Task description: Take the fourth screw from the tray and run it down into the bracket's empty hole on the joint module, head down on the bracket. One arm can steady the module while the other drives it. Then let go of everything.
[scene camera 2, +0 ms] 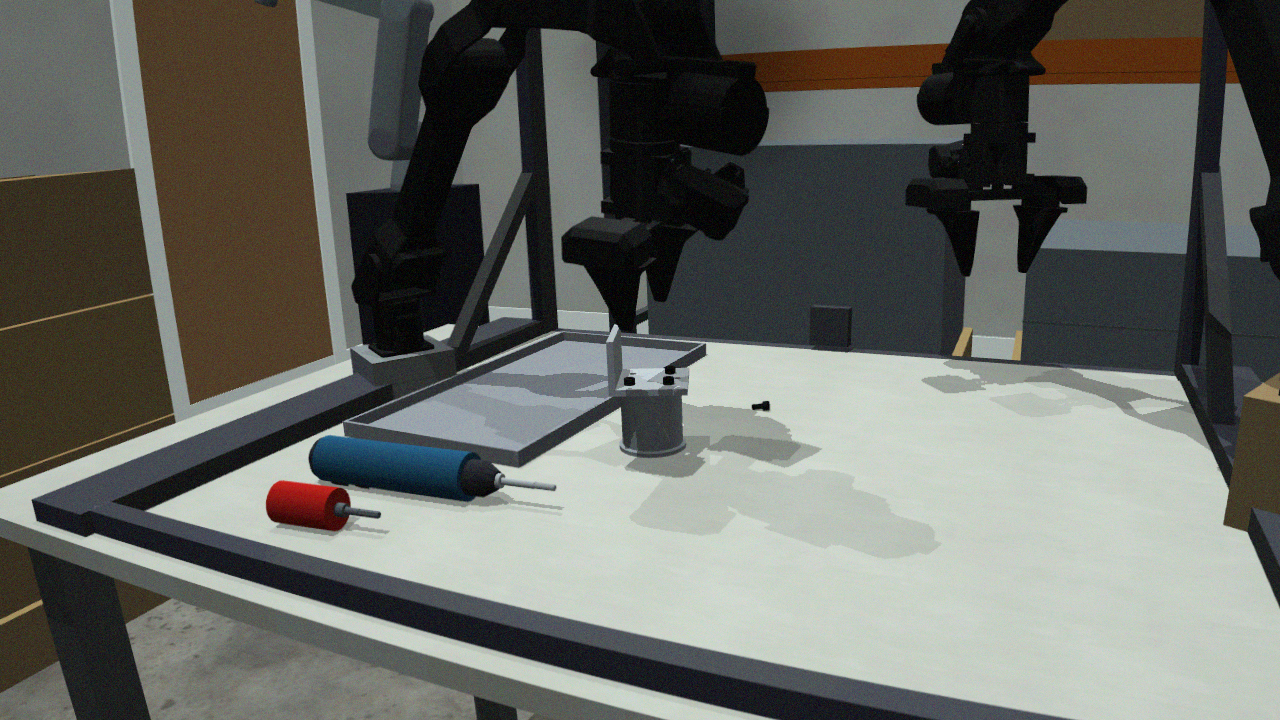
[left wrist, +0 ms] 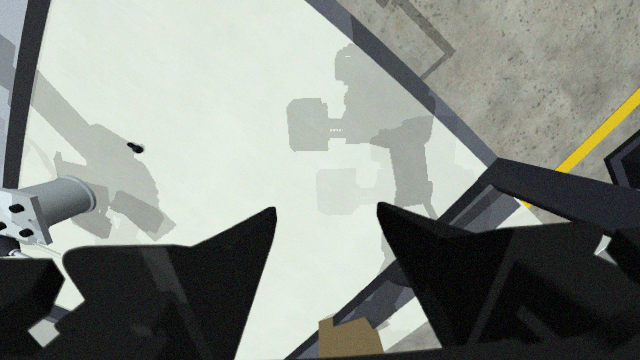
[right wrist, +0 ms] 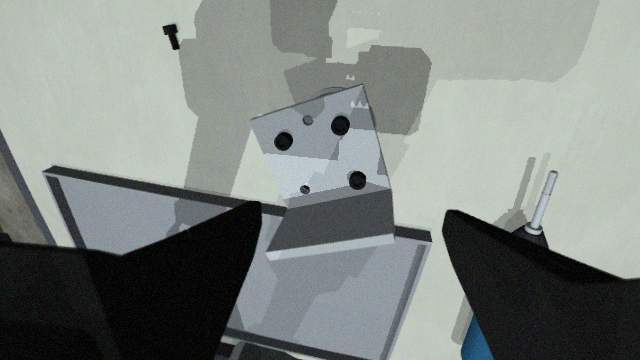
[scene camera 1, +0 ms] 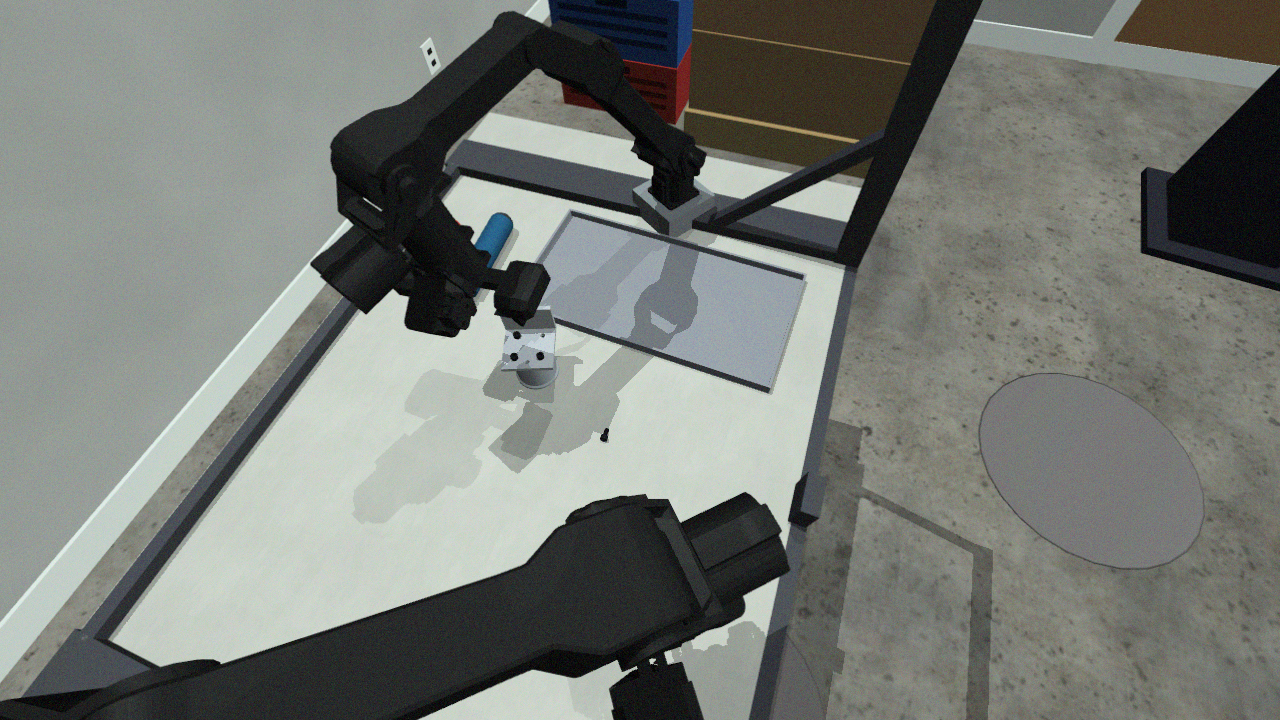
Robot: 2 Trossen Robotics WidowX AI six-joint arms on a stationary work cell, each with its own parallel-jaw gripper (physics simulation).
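Frame: origin at the left arm's base, x ahead, y left, z up, level; centimetres.
Seen in the pictures: left gripper, fingertip midpoint: [scene camera 2: 994,274] [left wrist: 326,210]; right gripper, fingertip midpoint: [scene camera 2: 643,315] [right wrist: 352,216] [scene camera 1: 499,318]; right arm's base, link origin: [scene camera 2: 401,348] [scene camera 1: 673,192].
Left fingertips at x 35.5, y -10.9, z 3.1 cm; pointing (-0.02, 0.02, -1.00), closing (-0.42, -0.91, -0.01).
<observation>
Pixels of each thing's top centre, then the offset from my left fingertips to it.
- joint module, top centre: [scene camera 2: 650,380] [scene camera 1: 529,347] [left wrist: 13,215] dy +36.1, dx +13.0, dz -6.8 cm
- loose black screw, top centre: [right wrist: 167,37] [scene camera 2: 760,400] [scene camera 1: 604,432] [left wrist: 129,148] dy +21.4, dx +13.6, dz -12.2 cm
- tray, top centre: [scene camera 2: 544,377] [right wrist: 219,282] [scene camera 1: 658,287] dy +34.2, dx +35.6, dz -11.6 cm
- blue driver, top centre: [scene camera 2: 424,448] [right wrist: 517,308] [scene camera 1: 471,260] dy +57.2, dx +16.5, dz -9.1 cm
- red driver, top centre: [scene camera 2: 325,488] dy +66.2, dx +15.4, dz -9.8 cm
The joint module [scene camera 1: 537,376] [scene camera 2: 651,425] [left wrist: 67,197] stands upright on the table, a grey cylinder with an angled bracket [scene camera 1: 528,349] [scene camera 2: 614,358] [right wrist: 325,170] on top. In the right wrist view three black screw heads sit in the bracket; two small open holes show, one near a corner by the upright flange, one between two heads. A loose black screw [scene camera 1: 604,435] [scene camera 2: 760,406] [left wrist: 135,147] [right wrist: 171,36] lies on its side on the table, outside the tray [scene camera 1: 733,313] [scene camera 2: 483,434] [right wrist: 120,215]. My right gripper [scene camera 2: 641,313] [right wrist: 352,216] is open above the bracket. My left gripper [scene camera 2: 994,272] [left wrist: 326,210] is open, high over the table, away from the module.
A blue driver [scene camera 1: 496,234] [scene camera 2: 393,465] [right wrist: 475,342] lies beside the tray, with a red driver [scene camera 2: 308,505] next to it. Dark rails [scene camera 2: 384,617] border the table. The right arm's base [scene camera 1: 671,210] [scene camera 2: 402,367] stands behind the tray in scene camera 1.
</observation>
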